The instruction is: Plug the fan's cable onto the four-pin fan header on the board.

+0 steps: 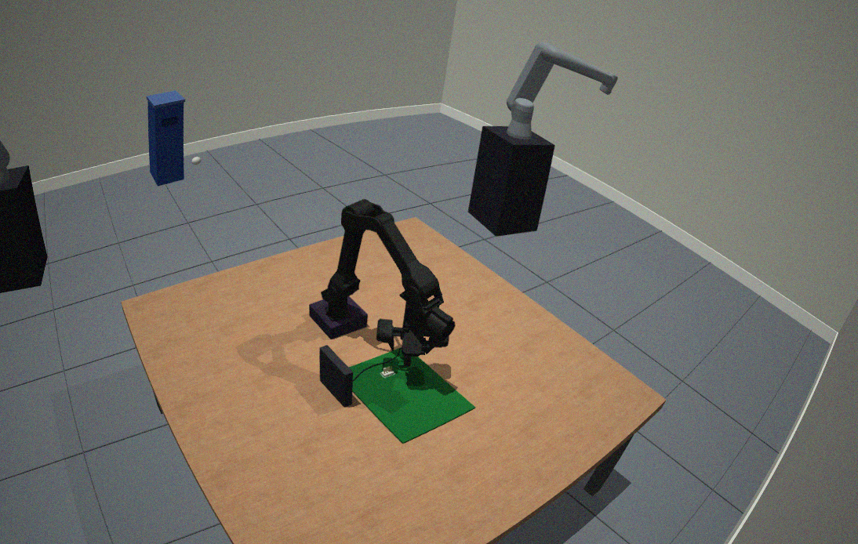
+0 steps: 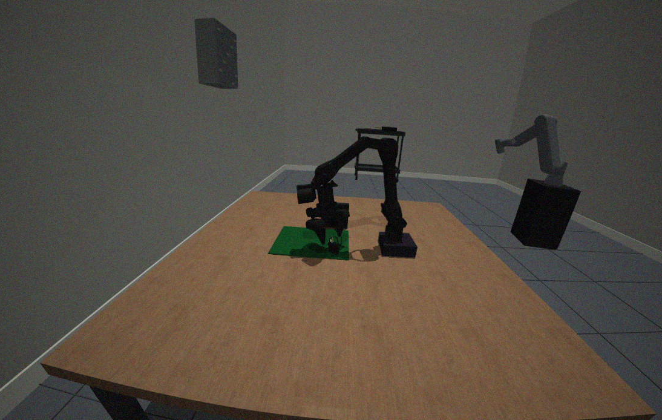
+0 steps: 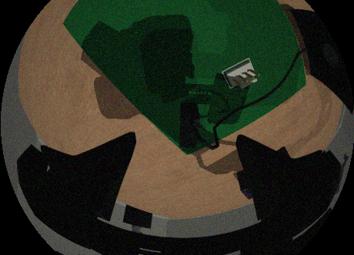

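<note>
Now: the dark plug 1 cm behind my gripper tip and 3 cm below it. Round my gripper tip: white four-pin header: 2 cm ahead, 7 cm to the right, 5 cm below; green board: 10 cm ahead, 6 cm to the right, 7 cm below; black square fan: 4 cm ahead, 23 cm to the right, 1 cm above.
</note>
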